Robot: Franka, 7 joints.
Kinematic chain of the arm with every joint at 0, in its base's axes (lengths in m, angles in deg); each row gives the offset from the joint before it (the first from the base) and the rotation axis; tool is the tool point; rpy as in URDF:
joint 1: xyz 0 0 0.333 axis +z
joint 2: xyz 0 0 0 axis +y
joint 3: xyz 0 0 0.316 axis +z
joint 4: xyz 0.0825 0 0 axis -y
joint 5: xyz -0.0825 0 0.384 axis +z
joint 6: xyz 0 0 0 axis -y
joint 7: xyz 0.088 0 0 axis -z
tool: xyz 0 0 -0.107 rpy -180 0 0
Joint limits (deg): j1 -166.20..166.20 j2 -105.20..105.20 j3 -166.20..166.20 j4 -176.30..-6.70 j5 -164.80..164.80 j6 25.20..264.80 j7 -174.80..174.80
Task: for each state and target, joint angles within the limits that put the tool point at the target. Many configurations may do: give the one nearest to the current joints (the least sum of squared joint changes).
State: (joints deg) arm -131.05 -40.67 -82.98 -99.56 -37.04 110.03 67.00
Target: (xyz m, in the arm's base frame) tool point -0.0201 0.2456 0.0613
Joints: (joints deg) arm -146.16 -50.49 -132.57 -146.45 -40.23 93.93 67.00
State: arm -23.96 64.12 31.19 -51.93 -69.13 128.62 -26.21
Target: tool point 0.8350 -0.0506 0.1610
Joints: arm -13.29 85.22 30.66 -30.82 -69.03 140.74 -26.21
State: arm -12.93 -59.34 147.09 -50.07 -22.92 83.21 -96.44
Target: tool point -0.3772 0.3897 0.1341
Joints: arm -12.41 -59.99 147.92 -86.89 -18.11 62.32 -96.44
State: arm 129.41 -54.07 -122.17 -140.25 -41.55 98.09 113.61
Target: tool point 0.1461 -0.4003 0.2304
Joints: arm 95.48 -16.30 -154.35 -131.23 -47.94 82.66 113.61
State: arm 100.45 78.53 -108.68 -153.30 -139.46 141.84 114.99
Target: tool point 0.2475 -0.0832 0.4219
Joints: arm 118.37 94.48 -116.61 -175.04 -141.24 149.82 114.99
